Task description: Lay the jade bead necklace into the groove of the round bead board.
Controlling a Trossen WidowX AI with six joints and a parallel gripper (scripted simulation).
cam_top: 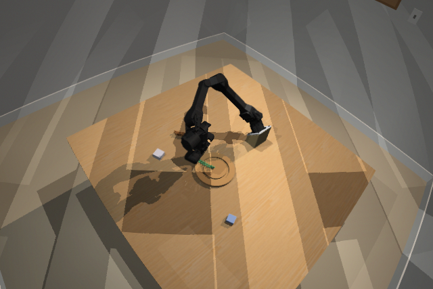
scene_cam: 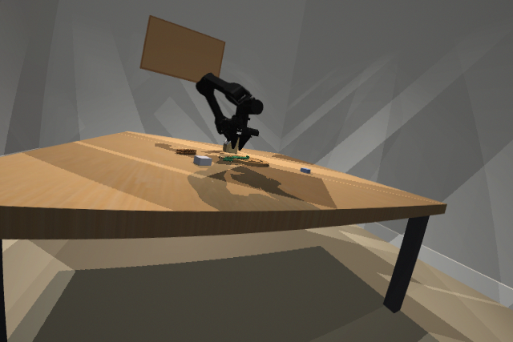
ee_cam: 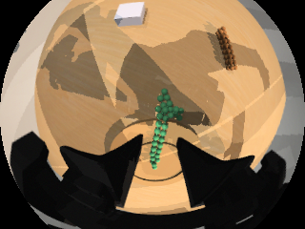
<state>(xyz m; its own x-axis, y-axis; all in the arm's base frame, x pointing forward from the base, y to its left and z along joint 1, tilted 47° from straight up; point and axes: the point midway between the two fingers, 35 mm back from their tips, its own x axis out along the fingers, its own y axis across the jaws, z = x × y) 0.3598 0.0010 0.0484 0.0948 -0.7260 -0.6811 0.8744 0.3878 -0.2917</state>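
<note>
The round wooden bead board lies 8 cm to the left of my gripper tip, 5 cm behind it and 4 cm below it. Also, from my gripper tip: blue block 34 cm to the left, 4 cm below, 4 cm ahead; pale grey block 15 cm ahead, 14 cm to the right, 4 cm below.
</note>
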